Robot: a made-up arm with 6 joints. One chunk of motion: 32 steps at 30 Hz.
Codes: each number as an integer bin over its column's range. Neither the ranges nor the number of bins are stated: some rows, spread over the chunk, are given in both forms.
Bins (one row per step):
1: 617 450 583 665 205 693
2: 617 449 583 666 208 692
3: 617 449 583 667 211 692
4: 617 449 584 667 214 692
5: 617 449 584 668 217 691
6: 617 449 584 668 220 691
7: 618 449 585 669 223 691
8: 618 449 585 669 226 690
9: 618 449 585 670 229 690
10: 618 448 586 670 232 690
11: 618 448 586 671 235 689
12: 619 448 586 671 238 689
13: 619 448 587 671 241 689
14: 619 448 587 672 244 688
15: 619 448 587 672 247 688
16: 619 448 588 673 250 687
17: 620 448 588 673 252 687
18: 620 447 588 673 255 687
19: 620 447 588 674 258 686
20: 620 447 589 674 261 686
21: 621 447 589 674 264 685
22: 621 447 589 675 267 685
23: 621 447 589 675 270 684
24: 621 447 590 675 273 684
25: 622 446 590 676 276 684
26: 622 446 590 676 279 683
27: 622 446 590 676 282 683
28: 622 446 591 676 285 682
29: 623 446 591 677 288 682
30: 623 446 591 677 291 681
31: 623 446 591 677 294 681
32: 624 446 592 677 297 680
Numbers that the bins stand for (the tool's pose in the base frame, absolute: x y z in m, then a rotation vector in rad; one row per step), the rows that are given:
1: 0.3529 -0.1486 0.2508 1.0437 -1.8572 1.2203
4: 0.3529 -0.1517 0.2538 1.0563 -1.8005 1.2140
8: 0.3559 -0.1517 0.2568 1.0689 -1.7248 1.2014
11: 0.3559 -0.1547 0.2598 1.0815 -1.6680 1.1950
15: 0.3589 -0.1547 0.2628 1.0878 -1.5923 1.1887
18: 0.3619 -0.1577 0.2658 1.0941 -1.5419 1.1824
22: 0.3649 -0.1577 0.2688 1.1068 -1.4662 1.1698
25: 0.3679 -0.1607 0.2718 1.1131 -1.4095 1.1635
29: 0.3709 -0.1607 0.2748 1.1194 -1.3338 1.1509
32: 0.3739 -0.1607 0.2778 1.1194 -1.2770 1.1383
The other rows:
2: 0.3529 -0.1517 0.2508 1.0500 -1.8383 1.2140
3: 0.3529 -0.1517 0.2508 1.0563 -1.8194 1.2140
5: 0.3529 -0.1517 0.2538 1.0626 -1.7815 1.2077
6: 0.3529 -0.1517 0.2538 1.0626 -1.7626 1.2077
7: 0.3559 -0.1517 0.2568 1.0689 -1.7437 1.2077
9: 0.3559 -0.1517 0.2568 1.0752 -1.7059 1.2014
10: 0.3559 -0.1547 0.2598 1.0752 -1.6869 1.2014
12: 0.3589 -0.1547 0.2598 1.0815 -1.6491 1.1950
13: 0.3589 -0.1547 0.2628 1.0815 -1.6302 1.1950
14: 0.3589 -0.1547 0.2628 1.0878 -1.6113 1.1887
16: 0.3589 -0.1547 0.2658 1.0941 -1.5734 1.1824
17: 0.3619 -0.1547 0.2658 1.0941 -1.5608 1.1824
19: 0.3619 -0.1577 0.2658 1.1005 -1.5230 1.1761
20: 0.3619 -0.1577 0.2688 1.1005 -1.5041 1.1761
21: 0.3649 -0.1577 0.2688 1.1005 -1.4851 1.1698
23: 0.3649 -0.1577 0.2688 1.1068 -1.4473 1.1635
24: 0.3649 -0.1577 0.2718 1.1068 -1.4284 1.1635
26: 0.3679 -0.1607 0.2718 1.1131 -1.3905 1.1572
27: 0.3679 -0.1607 0.2718 1.1131 -1.3716 1.1572
28: 0.3679 -0.1607 0.2748 1.1131 -1.3527 1.1509
30: 0.3709 -0.1607 0.2748 1.1194 -1.3149 1.1446
31: 0.3709 -0.1607 0.2748 1.1194 -1.2959 1.1446

